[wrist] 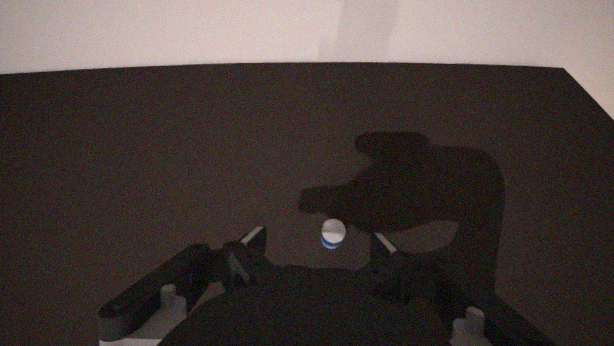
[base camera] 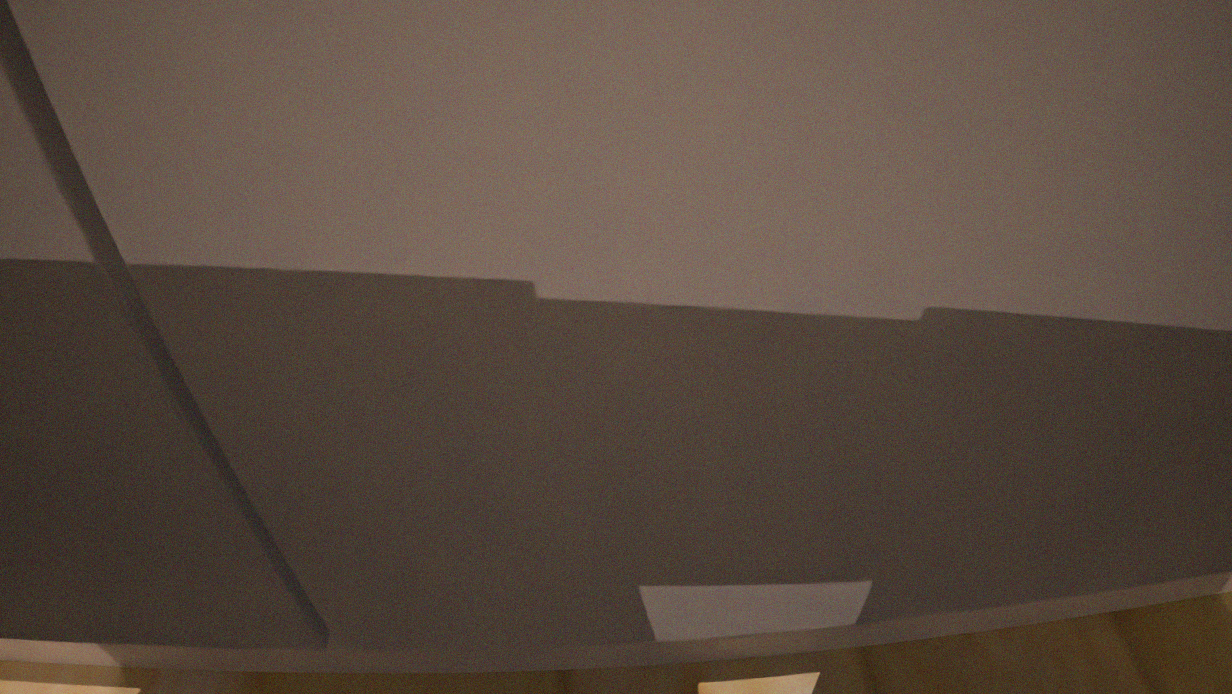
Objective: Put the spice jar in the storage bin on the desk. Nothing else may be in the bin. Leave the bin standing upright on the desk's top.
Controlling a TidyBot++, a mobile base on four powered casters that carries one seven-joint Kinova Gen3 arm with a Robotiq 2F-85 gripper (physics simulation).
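Places are measured from the arm's base along level axes (x right, y ahead, z up), in centimetres.
Where they show: gripper, fingertip midpoint: (wrist: 317, 241).
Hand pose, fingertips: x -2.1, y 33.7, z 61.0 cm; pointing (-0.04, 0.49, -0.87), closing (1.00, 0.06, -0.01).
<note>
After its pixels a point has its place.
The spice jar (wrist: 333, 233) @(x -0.5, y 35.5, z 56.3 cm) shows in the wrist view as a small upright jar with a pale round lid and a blue band, on a dark brown top (wrist: 150, 150) @(x -34.6, y 47.5, z 51.3 cm). My gripper (wrist: 317, 241) @(x -2.1, y 33.7, z 61.0 cm) is open and empty. It is above the top, and the jar shows in the gap between the fingertips, a little right of its middle and below them. How far below is hard to tell. The storage bin does not show in either view.
A pale wall (wrist: 175, 30) @(x -40.4, y 77.7, z 58.1 cm) stands behind the top's far edge, and the top's far right corner shows. The arm's shadow lies beside the jar. In the base camera view, a flat grey-brown panel (base camera: 603, 431) @(x 0.2, y 18.6, z -15.2 cm) with a dark slanting seam stands close ahead, above the wooden floor (base camera: 991, 659) @(x 20.4, y 23.5, z -39.7 cm).
</note>
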